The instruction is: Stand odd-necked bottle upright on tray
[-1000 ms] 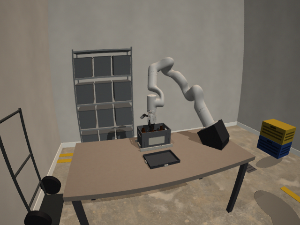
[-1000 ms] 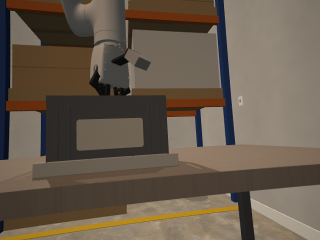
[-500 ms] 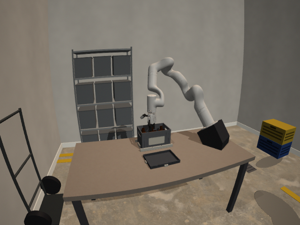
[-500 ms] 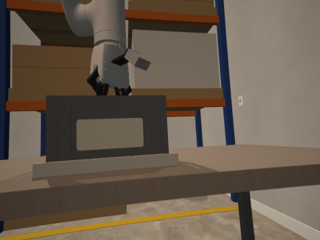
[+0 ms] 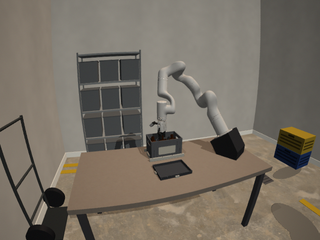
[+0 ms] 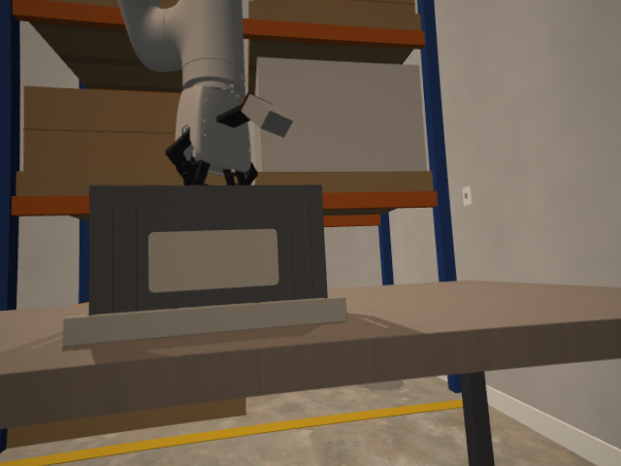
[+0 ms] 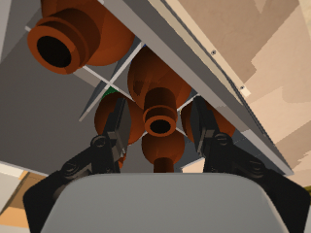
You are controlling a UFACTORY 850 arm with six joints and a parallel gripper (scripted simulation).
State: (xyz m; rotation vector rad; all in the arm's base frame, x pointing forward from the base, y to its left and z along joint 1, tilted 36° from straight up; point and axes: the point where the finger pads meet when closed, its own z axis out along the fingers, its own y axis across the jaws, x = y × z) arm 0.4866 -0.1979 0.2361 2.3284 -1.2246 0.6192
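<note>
Now: hand 7 cm above the dark grey crate, 4 cm to the right of it and 1 cm short of it. From my hand the other things lie so: black tray (31 cm to the left, 15 cm below, 10 cm ahead); bottle (9 cm behind, 7 cm below, 2 cm to the left).
</note>
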